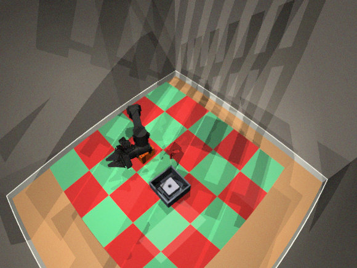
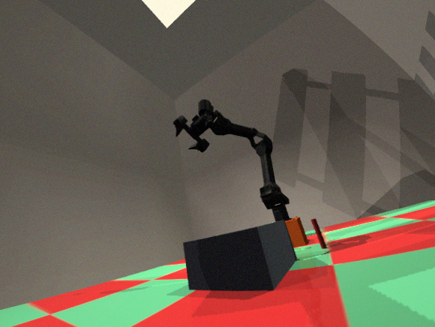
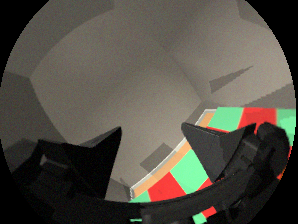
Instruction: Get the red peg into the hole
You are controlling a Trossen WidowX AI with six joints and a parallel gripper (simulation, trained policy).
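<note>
The red peg lies 50 cm below my gripper tip, 41 cm to the left of it and 4 cm behind it. Round my gripper tip: dark box (51 cm below, 25 cm to the left, 13 cm ahead).
</note>
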